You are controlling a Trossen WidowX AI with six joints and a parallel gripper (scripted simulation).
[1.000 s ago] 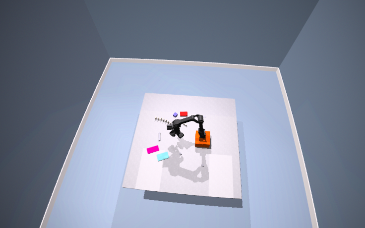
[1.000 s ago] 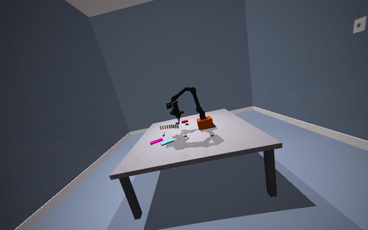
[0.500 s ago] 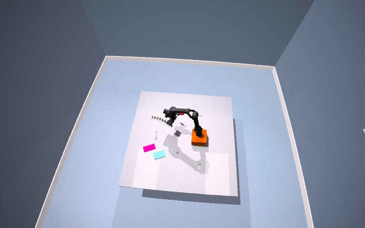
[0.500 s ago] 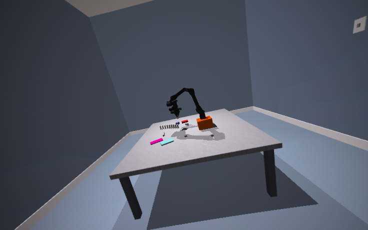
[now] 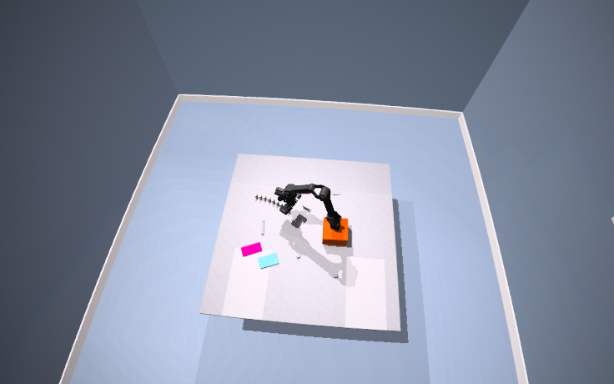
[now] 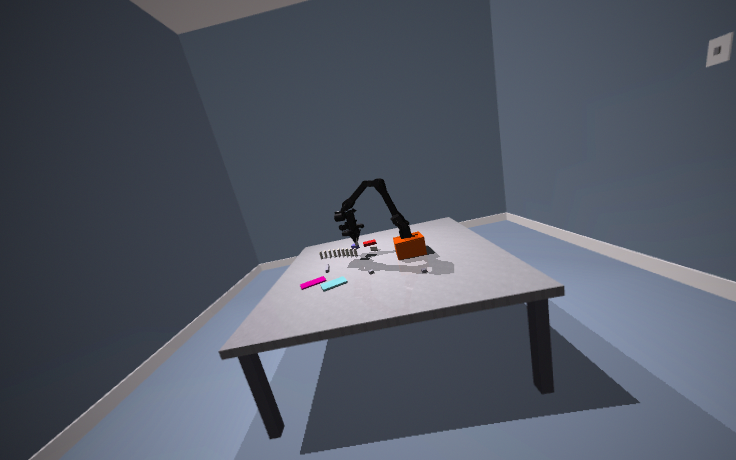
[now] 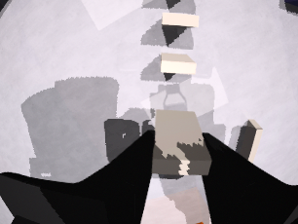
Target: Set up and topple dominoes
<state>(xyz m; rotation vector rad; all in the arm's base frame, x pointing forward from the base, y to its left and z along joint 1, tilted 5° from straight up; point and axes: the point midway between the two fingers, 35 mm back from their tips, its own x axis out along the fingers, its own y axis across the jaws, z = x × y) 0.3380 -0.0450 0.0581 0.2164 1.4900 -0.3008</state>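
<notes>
Now: the red block 3 cm behind my gripper tip, 23 cm to the right of it and 9 cm below it. Round my gripper tip: purple block 8 cm ahead, 18 cm to the right, 9 cm below; then magenta tile 19 cm ahead, 35 cm to the left, 10 cm below; then cyan block 5 cm ahead, 39 cm to the left, 10 cm below.
</notes>
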